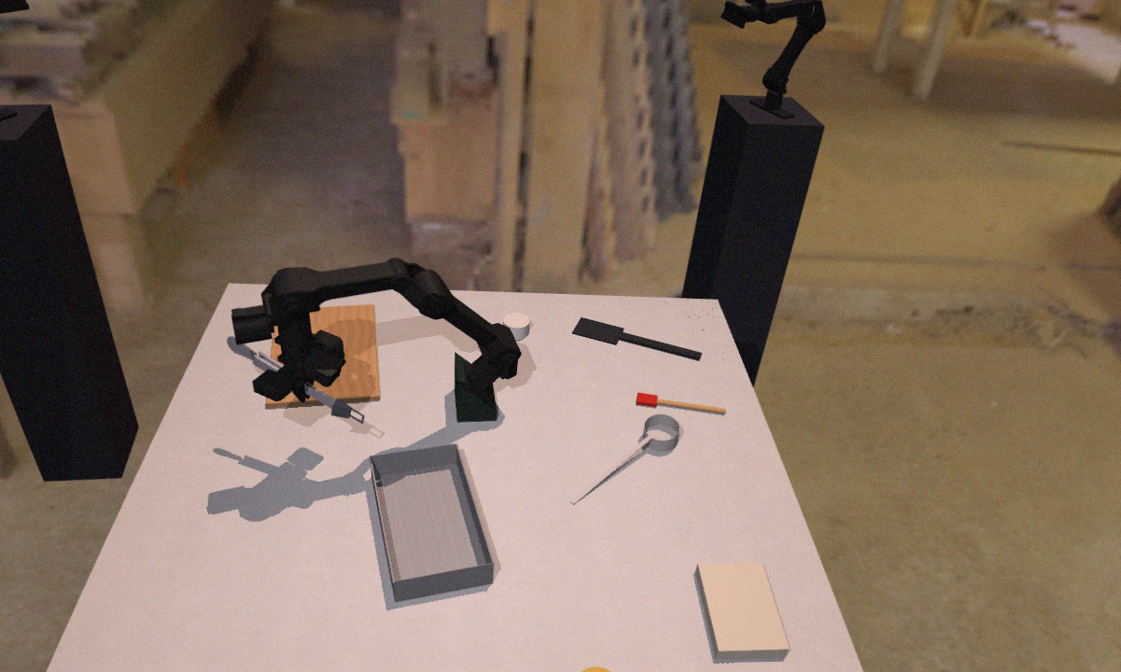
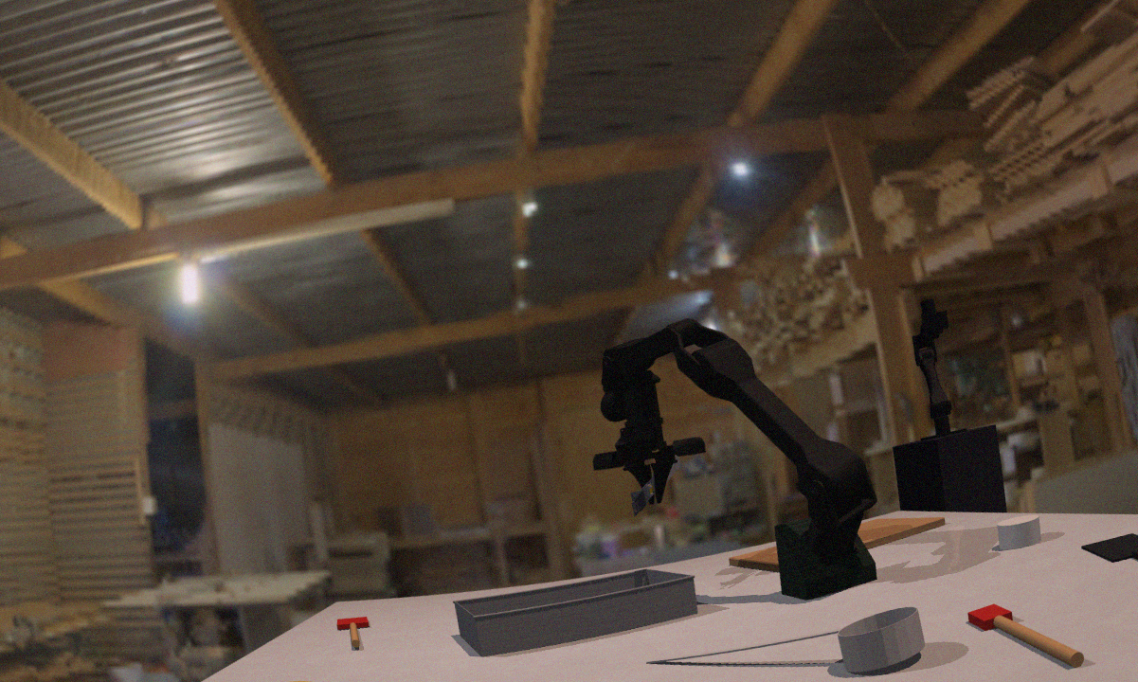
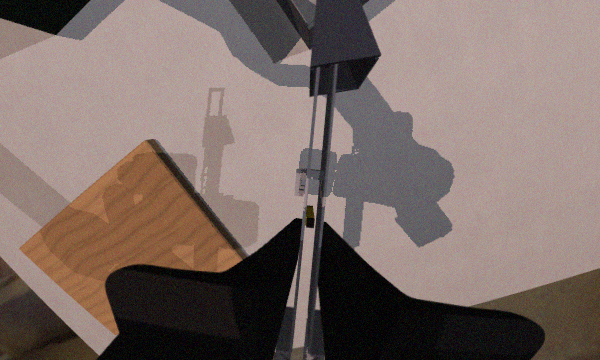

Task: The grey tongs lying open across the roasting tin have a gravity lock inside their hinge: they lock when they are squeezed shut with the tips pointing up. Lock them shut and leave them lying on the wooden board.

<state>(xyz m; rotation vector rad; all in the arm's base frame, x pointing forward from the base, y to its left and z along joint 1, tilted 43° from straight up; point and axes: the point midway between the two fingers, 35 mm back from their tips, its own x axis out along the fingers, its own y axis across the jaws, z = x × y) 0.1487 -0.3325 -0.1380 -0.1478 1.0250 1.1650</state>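
The wooden board lies 340 mm behind my gripper tip and 140 mm below it. Also, from my gripper tip: yellow disc: 560 mm ahead, 460 mm to the left, 140 mm below; white cylinder: 460 mm to the left, 410 mm behind, 130 mm below; dark grey roasting tin: 220 mm to the left, 200 mm ahead, 120 mm below.
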